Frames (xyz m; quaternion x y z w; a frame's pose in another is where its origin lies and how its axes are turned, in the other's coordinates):
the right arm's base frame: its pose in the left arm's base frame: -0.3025 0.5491 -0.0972 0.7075 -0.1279 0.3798 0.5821
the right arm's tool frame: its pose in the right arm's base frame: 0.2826 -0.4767 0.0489 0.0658 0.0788 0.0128 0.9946
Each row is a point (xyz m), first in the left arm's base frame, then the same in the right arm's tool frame.
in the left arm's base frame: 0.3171 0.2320 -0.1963
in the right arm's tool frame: -0.0843 0.1744 0.4606
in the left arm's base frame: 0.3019 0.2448 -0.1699
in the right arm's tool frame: -0.0695 0.1965 0.4410
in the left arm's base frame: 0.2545 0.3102 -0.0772
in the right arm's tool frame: -0.0061 0.2621 0.3586
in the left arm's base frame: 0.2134 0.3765 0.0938
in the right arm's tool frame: 0.1168 0.3790 0.2776
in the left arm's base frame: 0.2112 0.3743 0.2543
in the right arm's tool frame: 0.2284 0.4943 0.2753
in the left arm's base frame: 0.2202 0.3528 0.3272
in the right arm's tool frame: 0.2770 0.5494 0.2968
